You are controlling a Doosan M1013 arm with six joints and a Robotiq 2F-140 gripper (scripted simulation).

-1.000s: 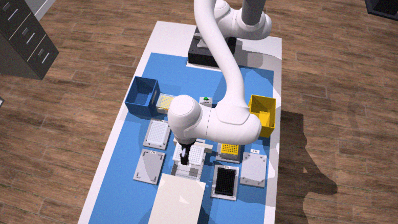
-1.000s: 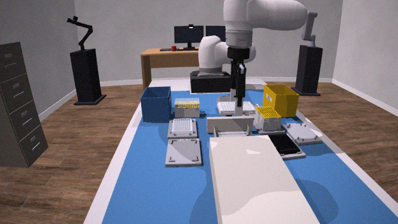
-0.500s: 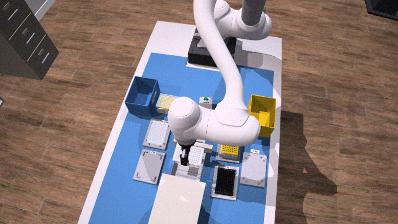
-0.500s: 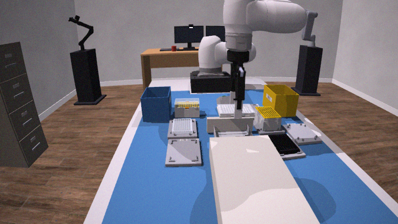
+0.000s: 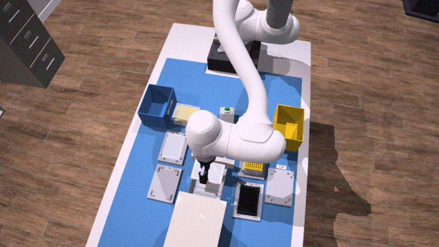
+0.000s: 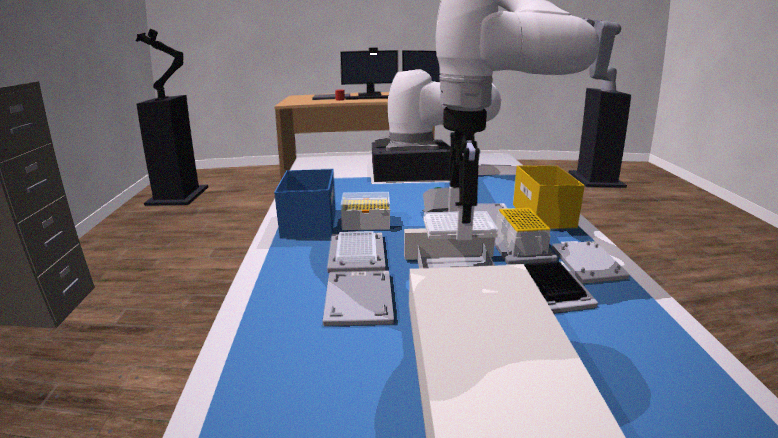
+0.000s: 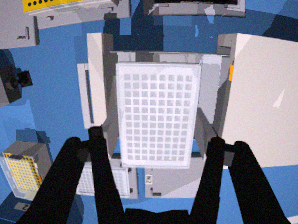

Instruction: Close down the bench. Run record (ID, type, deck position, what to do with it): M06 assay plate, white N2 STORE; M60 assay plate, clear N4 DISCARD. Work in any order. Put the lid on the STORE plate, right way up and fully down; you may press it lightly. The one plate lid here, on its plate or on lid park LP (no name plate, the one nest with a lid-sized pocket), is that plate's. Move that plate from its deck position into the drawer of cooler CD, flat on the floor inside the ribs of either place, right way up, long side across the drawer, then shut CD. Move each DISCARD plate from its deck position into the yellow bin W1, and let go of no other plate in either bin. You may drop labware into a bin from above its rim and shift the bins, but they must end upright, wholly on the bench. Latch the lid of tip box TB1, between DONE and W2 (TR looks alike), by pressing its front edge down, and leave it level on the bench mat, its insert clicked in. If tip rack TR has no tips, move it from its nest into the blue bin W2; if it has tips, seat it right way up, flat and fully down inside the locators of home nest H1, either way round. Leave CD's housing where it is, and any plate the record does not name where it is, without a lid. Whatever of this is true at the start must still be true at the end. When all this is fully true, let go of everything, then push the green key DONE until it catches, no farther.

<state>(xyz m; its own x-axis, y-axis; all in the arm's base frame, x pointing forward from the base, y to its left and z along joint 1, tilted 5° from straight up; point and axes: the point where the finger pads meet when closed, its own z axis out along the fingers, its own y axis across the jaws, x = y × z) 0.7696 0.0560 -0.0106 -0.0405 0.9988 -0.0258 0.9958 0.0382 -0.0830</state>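
Now: the cooler CD's drawer 110 mm below my hand and 40 mm ahead of it. From my hand the other things lie so: white plate M06: 20 mm below; then cooler CD: 170 mm ahead, 110 mm below, 10 mm to the left; then clear plate lid: 10 mm below.
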